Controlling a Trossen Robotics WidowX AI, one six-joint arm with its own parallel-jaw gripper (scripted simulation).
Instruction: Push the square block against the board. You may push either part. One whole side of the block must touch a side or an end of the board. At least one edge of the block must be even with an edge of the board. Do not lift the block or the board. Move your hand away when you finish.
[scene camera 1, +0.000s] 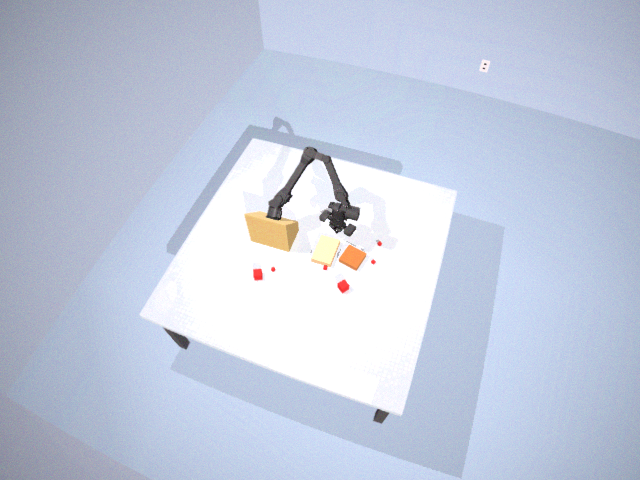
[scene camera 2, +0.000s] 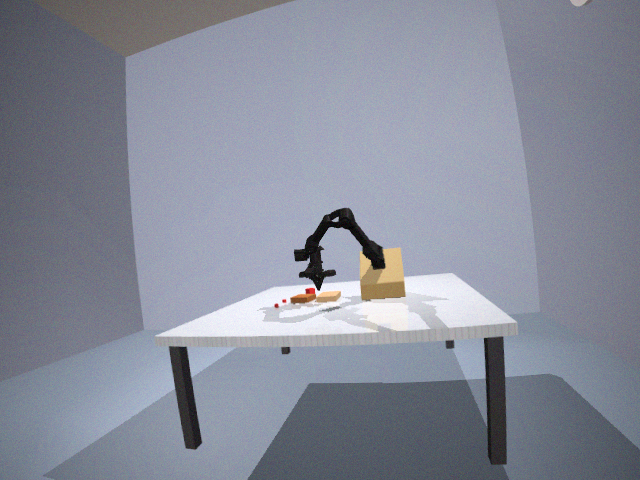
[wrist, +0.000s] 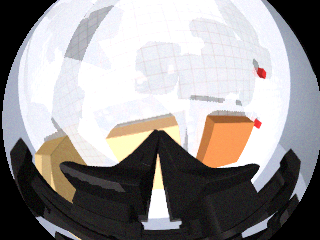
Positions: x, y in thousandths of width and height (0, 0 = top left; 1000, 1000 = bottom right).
Note:
My gripper (wrist: 495, 560) is shut and holds nothing. I also see a board (wrist: 383, 590) and a square block (wrist: 698, 581).

